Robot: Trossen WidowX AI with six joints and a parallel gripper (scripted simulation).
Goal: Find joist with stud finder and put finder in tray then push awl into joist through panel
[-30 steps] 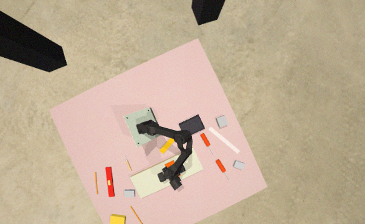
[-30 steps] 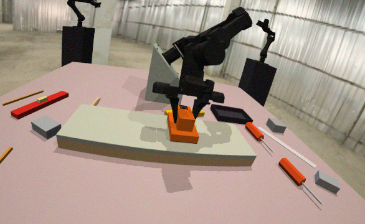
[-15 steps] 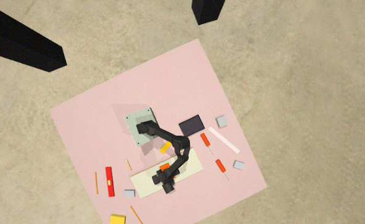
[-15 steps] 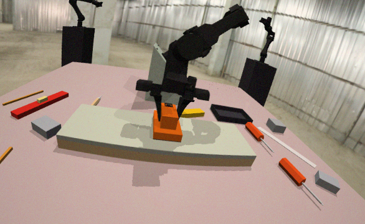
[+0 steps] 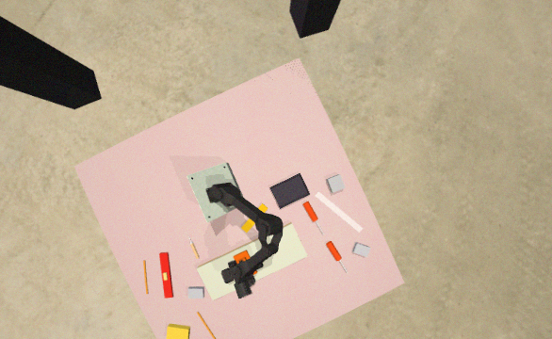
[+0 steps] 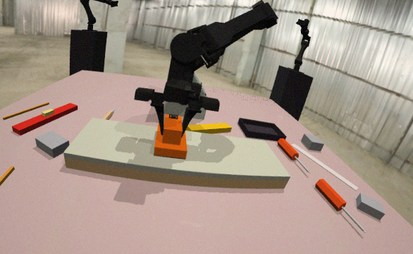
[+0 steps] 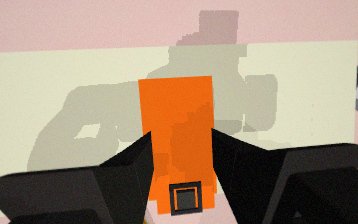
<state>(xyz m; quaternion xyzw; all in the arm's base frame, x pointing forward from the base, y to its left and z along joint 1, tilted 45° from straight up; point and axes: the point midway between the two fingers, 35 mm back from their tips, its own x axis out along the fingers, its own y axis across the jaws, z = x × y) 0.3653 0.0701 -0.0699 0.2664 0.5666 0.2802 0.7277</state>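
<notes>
My gripper tip is now 320 mm to the right of the dark tray, 270 mm past it and 50 mm above it. The rest, counted from my gripper tip: orange stud finder 20 mm behind, 20 mm above; then yellow ruler 200 mm behind, 110 mm to the left, 60 mm below; then awl 230 mm to the right, 180 mm behind, 60 mm below.
</notes>
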